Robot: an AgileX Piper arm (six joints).
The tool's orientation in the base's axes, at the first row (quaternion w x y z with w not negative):
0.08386 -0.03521 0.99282 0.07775
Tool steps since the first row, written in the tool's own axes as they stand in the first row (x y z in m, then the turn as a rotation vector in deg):
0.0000 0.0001 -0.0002 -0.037 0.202 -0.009
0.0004 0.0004 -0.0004 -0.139 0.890 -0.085
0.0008 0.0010 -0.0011 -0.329 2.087 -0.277
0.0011 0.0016 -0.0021 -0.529 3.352 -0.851
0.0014 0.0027 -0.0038 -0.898 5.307 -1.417
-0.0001 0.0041 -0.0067 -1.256 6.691 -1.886
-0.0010 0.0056 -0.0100 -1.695 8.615 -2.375
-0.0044 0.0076 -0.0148 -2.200 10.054 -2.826
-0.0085 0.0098 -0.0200 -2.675 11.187 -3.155
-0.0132 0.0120 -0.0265 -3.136 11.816 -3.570
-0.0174 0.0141 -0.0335 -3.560 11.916 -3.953
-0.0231 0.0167 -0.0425 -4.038 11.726 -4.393
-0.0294 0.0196 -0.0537 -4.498 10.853 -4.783
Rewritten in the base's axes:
0.0000 0.0001 0.0002 0.018 0.200 0.045
-0.0005 0.0003 0.0004 0.049 0.871 0.239
-0.0010 0.0008 0.0011 0.106 2.031 0.636
-0.0016 0.0012 0.0021 0.105 3.197 1.417
-0.0022 0.0020 0.0039 0.215 5.054 2.322
-0.0013 0.0030 0.0072 0.376 6.363 3.046
-0.0011 0.0040 0.0107 0.570 8.205 3.884
0.0013 0.0054 0.0163 0.874 9.580 4.623
0.0043 0.0069 0.0224 1.195 10.670 5.194
0.0077 0.0083 0.0299 1.529 11.250 5.770
0.0105 0.0095 0.0377 1.876 11.311 6.231
0.0145 0.0110 0.0478 2.291 11.081 6.714
0.0186 0.0124 0.0603 2.753 10.184 7.043

